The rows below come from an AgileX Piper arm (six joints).
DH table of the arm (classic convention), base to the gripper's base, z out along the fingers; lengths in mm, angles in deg. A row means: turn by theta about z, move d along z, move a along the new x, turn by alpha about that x. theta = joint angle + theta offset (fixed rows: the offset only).
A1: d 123  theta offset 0  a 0  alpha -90
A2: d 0  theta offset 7.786  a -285.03  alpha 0
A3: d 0  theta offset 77.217  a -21.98  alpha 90
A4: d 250.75  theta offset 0  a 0  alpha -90
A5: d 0  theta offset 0  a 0  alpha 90
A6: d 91  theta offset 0  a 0  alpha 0
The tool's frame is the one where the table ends.
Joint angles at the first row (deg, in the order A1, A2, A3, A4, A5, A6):
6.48, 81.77, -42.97, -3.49, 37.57, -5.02
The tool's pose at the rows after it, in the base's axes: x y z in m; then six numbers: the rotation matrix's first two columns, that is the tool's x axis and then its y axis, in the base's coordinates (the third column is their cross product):
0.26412 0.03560 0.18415 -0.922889 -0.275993 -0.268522 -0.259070 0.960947 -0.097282
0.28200 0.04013 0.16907 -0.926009 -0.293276 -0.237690 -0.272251 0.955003 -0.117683
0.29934 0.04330 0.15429 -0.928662 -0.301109 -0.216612 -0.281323 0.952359 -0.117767
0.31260 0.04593 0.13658 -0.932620 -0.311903 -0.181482 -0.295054 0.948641 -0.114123
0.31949 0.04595 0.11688 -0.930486 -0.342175 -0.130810 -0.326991 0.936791 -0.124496
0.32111 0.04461 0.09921 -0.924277 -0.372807 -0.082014 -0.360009 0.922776 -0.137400
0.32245 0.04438 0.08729 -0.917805 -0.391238 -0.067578 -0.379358 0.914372 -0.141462
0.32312 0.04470 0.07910 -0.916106 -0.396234 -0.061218 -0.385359 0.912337 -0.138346
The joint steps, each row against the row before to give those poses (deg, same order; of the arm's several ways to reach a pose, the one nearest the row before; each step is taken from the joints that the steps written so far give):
2.45, 6.24, -2.55, -2.71, -1.10, 2.57
0.77, 5.65, -2.81, -2.50, -1.05, 1.89
0.06, 5.26, -3.00, -0.34, -1.03, 0.00
0.04, 5.04, -2.49, 0.00, -0.54, -0.49
0.00, 4.41, -1.29, -1.41, -0.36, -0.55
0.00, 3.34, -0.26, -2.02, -0.47, -0.10
0.00, 2.15, 0.00, -1.07, -1.45, -0.06
0.00, 1.47, 0.00, -0.20, -1.10, 0.00

